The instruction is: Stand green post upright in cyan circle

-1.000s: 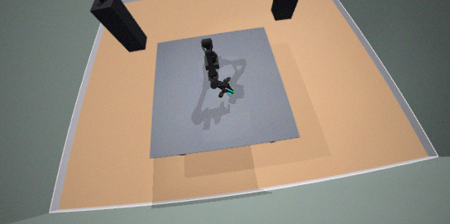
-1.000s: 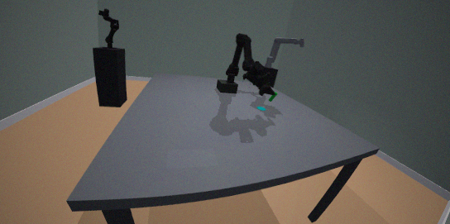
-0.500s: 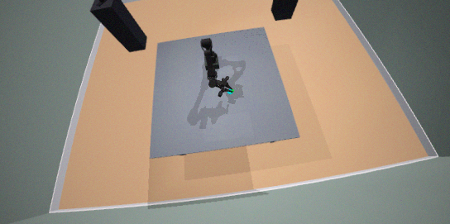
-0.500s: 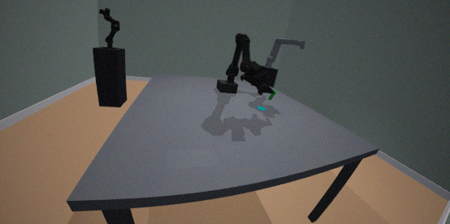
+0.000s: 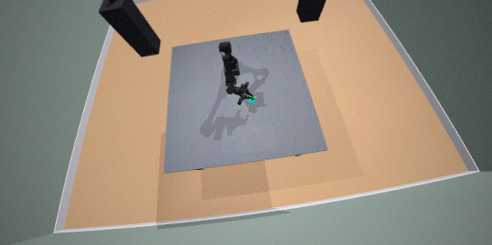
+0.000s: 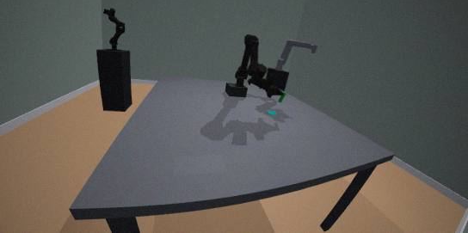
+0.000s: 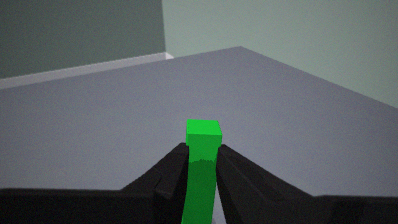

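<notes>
Now: the cyan circle 5 cm behind my gripper tip, 1 cm to the right of it and 14 cm below it. Also, from my gripper tip: green post (2 cm below).
</notes>
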